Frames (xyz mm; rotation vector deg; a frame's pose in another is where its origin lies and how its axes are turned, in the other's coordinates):
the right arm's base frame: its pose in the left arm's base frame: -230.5 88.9 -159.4 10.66 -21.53 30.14
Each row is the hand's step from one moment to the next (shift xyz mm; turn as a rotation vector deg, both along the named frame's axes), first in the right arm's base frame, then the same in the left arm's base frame.
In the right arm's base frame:
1: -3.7 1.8 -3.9 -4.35 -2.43 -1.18
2: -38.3 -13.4 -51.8 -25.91 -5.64 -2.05
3: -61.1 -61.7 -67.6 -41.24 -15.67 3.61
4: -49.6 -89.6 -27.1 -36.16 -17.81 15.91
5: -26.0 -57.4 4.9 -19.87 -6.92 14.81
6: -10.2 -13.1 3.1 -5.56 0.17 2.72
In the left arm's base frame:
1: -2.7 0.9 -4.9 -1.85 -3.72 -2.99
2: -8.0 -14.9 -63.6 -17.14 -16.00 -12.55
3: 3.7 -62.1 -90.8 -25.87 -32.99 -14.20
4: 15.2 -91.4 -51.3 -24.40 -35.80 -1.10
5: 7.7 -61.9 -10.2 -16.72 -18.86 5.17
6: -2.3 -16.6 -2.2 -5.35 -3.11 0.31

